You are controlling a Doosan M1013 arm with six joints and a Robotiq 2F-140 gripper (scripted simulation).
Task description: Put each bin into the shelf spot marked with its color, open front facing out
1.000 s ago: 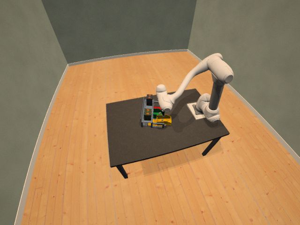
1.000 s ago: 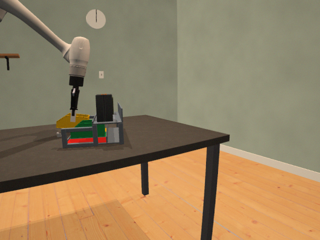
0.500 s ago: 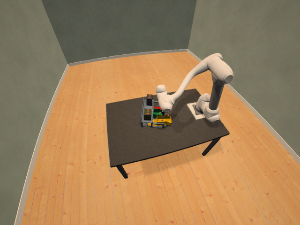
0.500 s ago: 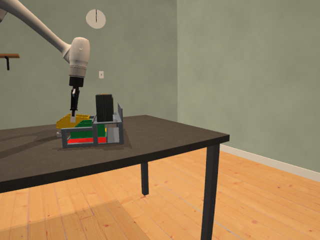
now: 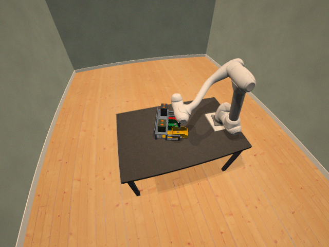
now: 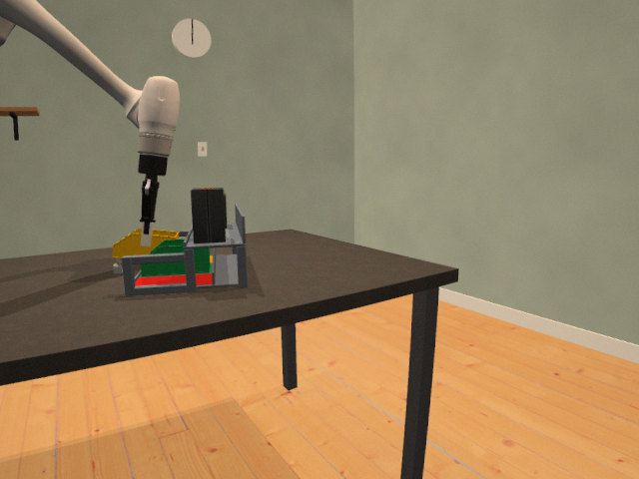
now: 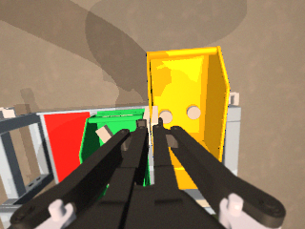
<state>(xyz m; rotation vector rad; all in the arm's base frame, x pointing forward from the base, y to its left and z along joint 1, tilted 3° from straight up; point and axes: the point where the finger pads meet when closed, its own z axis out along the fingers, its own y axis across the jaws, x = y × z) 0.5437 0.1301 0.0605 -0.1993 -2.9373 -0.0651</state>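
Now: hand 5 cm to the right of the yellow bin and 4 cm above it. Round my hand: green bin (8 cm ahead, 8 cm to the right, 5 cm below).
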